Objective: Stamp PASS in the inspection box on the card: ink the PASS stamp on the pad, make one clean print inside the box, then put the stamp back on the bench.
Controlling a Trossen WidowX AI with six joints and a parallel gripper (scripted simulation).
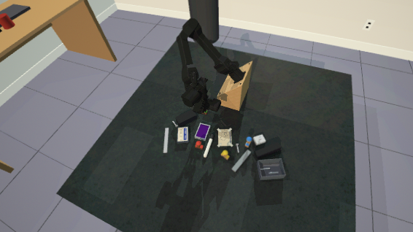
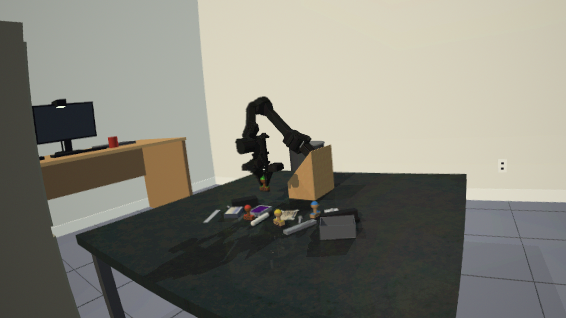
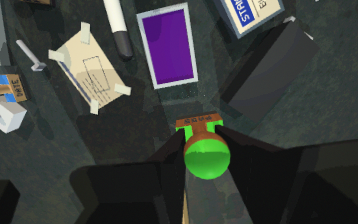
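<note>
My gripper tip is 9 cm above the purple ink pad, 8 cm short of it and 2 cm to the right of it. Round my gripper tip: green-knobbed PASS stamp: right at my gripper tip; then dark block: 10 cm to the right, 7 cm below, 3 cm ahead; then white marker: 12 cm ahead, 8 cm to the left, 8 cm below.
</note>
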